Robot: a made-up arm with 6 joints.
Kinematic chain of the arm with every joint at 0, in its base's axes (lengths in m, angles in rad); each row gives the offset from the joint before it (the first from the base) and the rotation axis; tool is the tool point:
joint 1: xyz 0 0 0.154 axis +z
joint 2: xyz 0 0 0 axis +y
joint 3: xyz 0 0 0.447 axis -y
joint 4: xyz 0 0 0 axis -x
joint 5: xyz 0.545 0 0 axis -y
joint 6: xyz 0 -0.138 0 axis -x
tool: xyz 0 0 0
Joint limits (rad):
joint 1: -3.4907..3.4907
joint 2: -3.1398..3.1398
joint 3: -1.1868..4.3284
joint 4: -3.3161..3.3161
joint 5: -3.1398..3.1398
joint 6: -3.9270..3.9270
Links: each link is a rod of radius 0.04 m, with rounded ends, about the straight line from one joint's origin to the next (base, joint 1, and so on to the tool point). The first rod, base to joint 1, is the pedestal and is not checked.
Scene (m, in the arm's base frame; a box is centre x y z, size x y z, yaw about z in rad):
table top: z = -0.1
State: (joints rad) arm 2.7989 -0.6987 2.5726 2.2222 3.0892 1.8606
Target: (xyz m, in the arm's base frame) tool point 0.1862 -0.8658 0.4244
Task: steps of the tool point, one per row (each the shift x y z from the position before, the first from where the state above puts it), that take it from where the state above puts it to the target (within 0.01 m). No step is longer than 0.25 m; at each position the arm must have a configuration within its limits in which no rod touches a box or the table.
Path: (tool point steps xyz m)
1: -0.0825 -0.1710 0.0265
2: -0.1242 -0.1493 0.0268
3: -0.1595 -0.1170 0.0271
4: -0.1859 -0.0763 0.0271

